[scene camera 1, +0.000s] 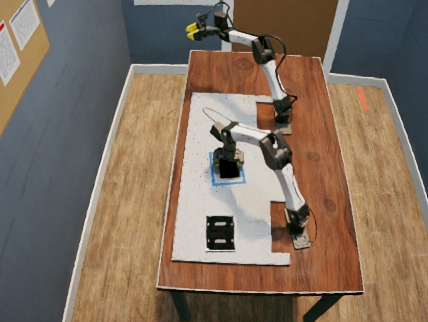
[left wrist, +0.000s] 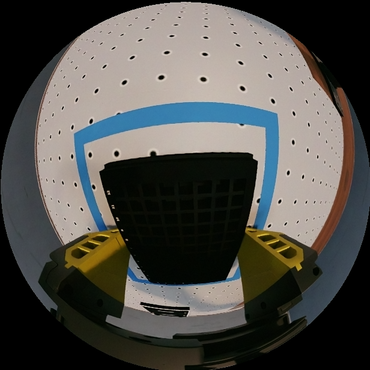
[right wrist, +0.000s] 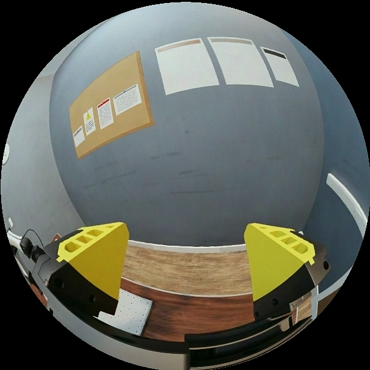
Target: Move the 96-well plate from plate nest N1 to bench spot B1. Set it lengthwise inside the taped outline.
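Seen in the pictures: left gripper, fingertip midpoint: [scene camera 1: 227,165]; right gripper, fingertip midpoint: [scene camera 1: 186,32]; left arm's base at its link origin: [scene camera 1: 296,227]; right arm's base at its link origin: [scene camera 1: 282,120].
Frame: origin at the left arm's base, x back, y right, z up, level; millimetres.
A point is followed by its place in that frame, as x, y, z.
Observation:
The black 96-well plate [scene camera 1: 230,171] @(-236, 315, 25) [left wrist: 180,200] is between the yellow fingers of my left gripper [scene camera 1: 229,164] @(-241, 357, 15) [left wrist: 182,235], which is shut on its two sides. The plate is over the area inside the blue taped outline [scene camera 1: 229,183] @(-250, 259, 13) [left wrist: 185,112], with its long sides roughly along the outline's. It looks low, but whether it touches the board cannot be told. The black plate nest [scene camera 1: 220,232] @(-329, 17, 25) stands empty, lower in the scene view. My right gripper [scene camera 1: 188,31] @(-354, 1043, 309) [right wrist: 186,232] is open and empty, raised beyond the table's upper edge.
The white perforated board [scene camera 1: 195,200] @(-412, 192, 13) lies on the brown wooden table [scene camera 1: 330,265] @(98, -198, 0). The left arm [scene camera 1: 292,185] @(-51, 64, 243) reaches over the board from the right of the picture. The right arm [scene camera 1: 270,72] @(19, 697, 270) stands farther up. A cork board [scene camera 1: 30,35] [right wrist: 112,107] hangs on the wall.

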